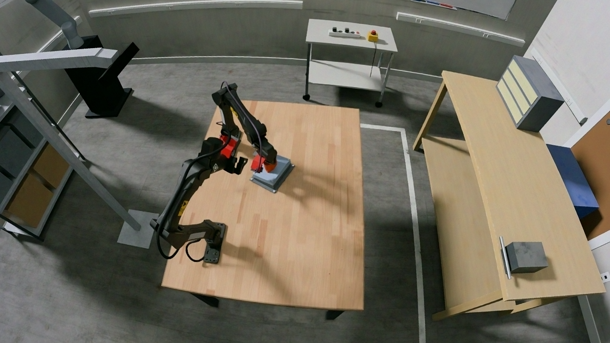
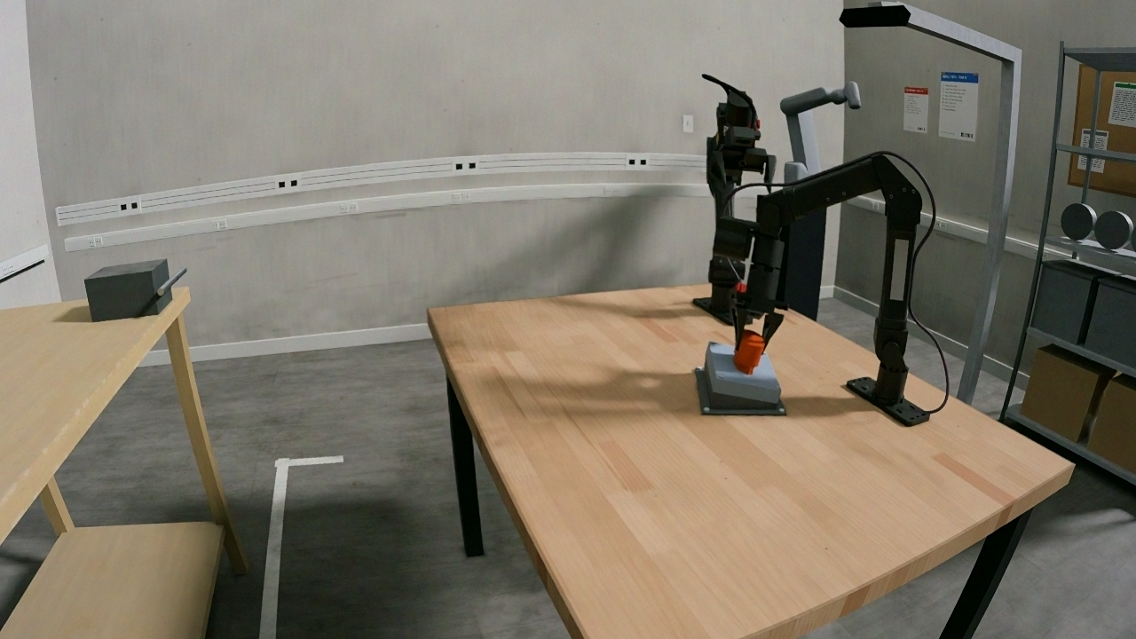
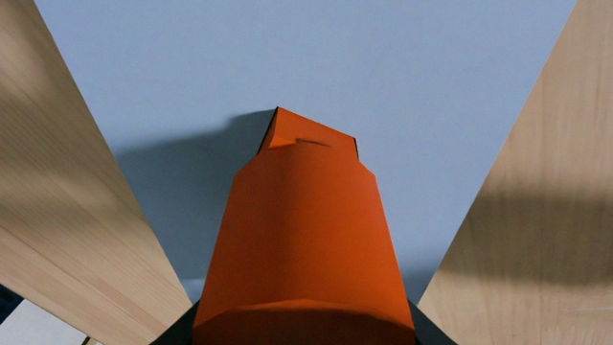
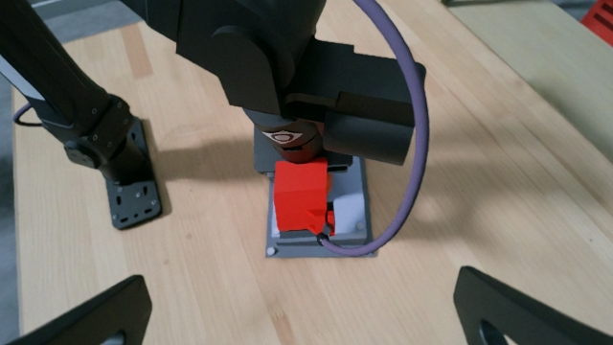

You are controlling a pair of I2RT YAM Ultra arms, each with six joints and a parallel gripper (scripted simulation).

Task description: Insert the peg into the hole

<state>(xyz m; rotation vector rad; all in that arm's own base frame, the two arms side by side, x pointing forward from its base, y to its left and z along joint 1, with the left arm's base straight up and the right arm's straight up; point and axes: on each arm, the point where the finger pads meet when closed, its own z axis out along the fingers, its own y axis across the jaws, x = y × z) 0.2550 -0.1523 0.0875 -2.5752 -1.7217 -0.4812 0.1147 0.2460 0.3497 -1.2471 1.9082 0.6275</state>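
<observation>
My left gripper is now 2 cm above the orange peg and 1 cm to the left of it. Also, from my left hand: blue-grey plate: 5 cm below, 1 cm to the right.
</observation>
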